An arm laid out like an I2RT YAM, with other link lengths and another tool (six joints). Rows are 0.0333 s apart.
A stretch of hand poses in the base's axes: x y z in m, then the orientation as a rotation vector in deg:
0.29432 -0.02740 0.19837 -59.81 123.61 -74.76
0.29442 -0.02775 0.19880 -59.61 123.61 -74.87
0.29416 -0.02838 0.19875 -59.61 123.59 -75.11
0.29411 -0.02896 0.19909 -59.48 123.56 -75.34
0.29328 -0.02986 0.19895 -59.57 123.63 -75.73
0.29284 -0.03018 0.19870 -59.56 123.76 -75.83
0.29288 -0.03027 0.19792 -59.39 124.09 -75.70
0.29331 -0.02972 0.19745 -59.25 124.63 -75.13
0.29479 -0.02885 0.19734 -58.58 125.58 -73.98
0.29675 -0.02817 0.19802 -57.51 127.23 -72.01
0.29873 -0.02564 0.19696 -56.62 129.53 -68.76
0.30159 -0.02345 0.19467 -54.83 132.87 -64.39
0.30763 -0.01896 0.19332 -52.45 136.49 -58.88
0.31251 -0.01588 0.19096 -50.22 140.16 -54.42
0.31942 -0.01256 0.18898 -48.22 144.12 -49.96
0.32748 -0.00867 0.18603 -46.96 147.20 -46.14
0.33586 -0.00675 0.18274 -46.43 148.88 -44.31
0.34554 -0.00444 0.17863 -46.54 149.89 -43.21
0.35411 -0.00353 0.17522 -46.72 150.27 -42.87
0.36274 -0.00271 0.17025 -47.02 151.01 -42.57
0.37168 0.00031 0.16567 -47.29 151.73 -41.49
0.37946 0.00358 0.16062 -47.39 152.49 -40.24
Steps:
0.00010 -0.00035 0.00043 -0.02 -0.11 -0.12
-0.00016 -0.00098 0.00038 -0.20 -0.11 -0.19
-0.00021 -0.00156 0.00072 -0.33 -0.20 -0.30
-0.00104 -0.00246 0.00058 -0.62 -0.07 -0.44
-0.00148 -0.00278 0.00033 -0.68 0.01 -0.55
-0.00144 -0.00287 -0.00045 -0.52 0.13 -0.77
-0.00101 -0.00232 -0.00092 -0.03 0.38 -0.95
0.00047 -0.00145 -0.00103 1.03 0.58 -1.39
0.00243 -0.00077 -0.00035 2.83 1.00 -2.14
0.00441 0.00176 -0.00141 5.49 1.98 -2.82
0.00727 0.00395 -0.00370 9.18 3.24 -4.18
0.01331 0.00844 -0.00505 13.76 4.54 -5.72
0.01819 0.01152 -0.00741 17.46 6.13 -7.64
0.02510 0.01484 -0.00939 20.96 8.20 -9.71
0.03316 0.01873 -0.01234 23.75 10.10 -11.17
0.04154 0.02065 -0.01563 25.02 11.24 -11.98
0.05122 0.02296 -0.01974 25.65 12.16 -12.28
0.05979 0.02387 -0.02315 25.79 12.56 -12.35
0.06842 0.02469 -0.02812 25.84 13.30 -12.60
0.07736 0.02771 -0.03270 26.42 14.09 -12.67
0.08514 0.03098 -0.03775 27.15 14.84 -12.80

